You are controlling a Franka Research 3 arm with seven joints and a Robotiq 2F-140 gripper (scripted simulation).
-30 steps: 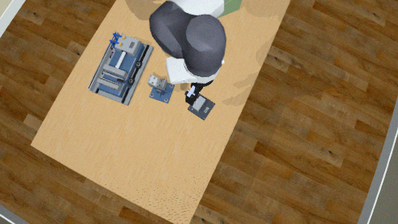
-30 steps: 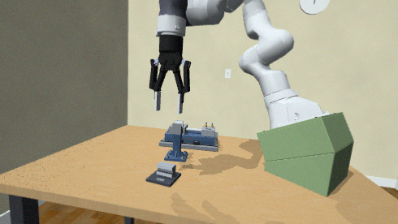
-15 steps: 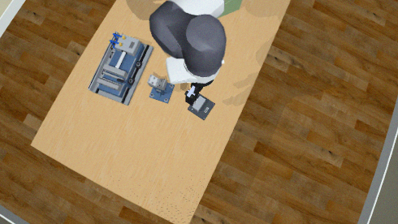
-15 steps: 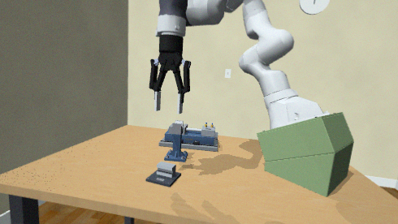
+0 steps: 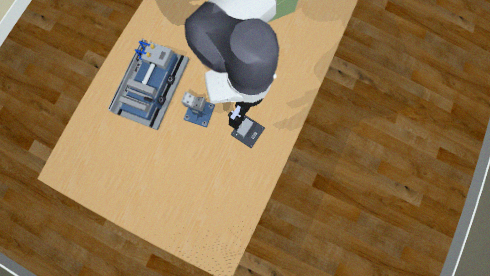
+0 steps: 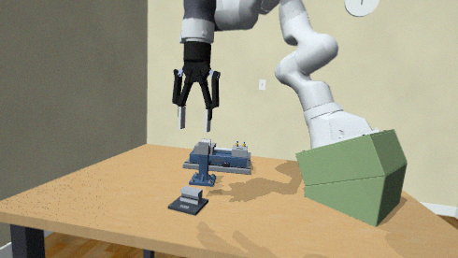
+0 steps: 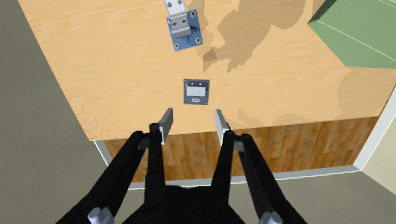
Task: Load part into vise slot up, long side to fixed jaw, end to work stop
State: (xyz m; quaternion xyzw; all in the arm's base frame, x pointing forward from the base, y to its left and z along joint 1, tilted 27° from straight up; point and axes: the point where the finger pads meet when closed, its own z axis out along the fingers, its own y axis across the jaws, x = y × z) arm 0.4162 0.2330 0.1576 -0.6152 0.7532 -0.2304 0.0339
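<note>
Now: the grey part 10 mm to the left of my hand and 230 mm below it. Round my hand: vise (50 mm behind, 390 mm to the right, 220 mm below); dark work stop rod (20 mm ahead, 340 mm to the right, 170 mm below); grey air cylinder (140 mm behind, 380 mm to the right, 180 mm below).
</note>
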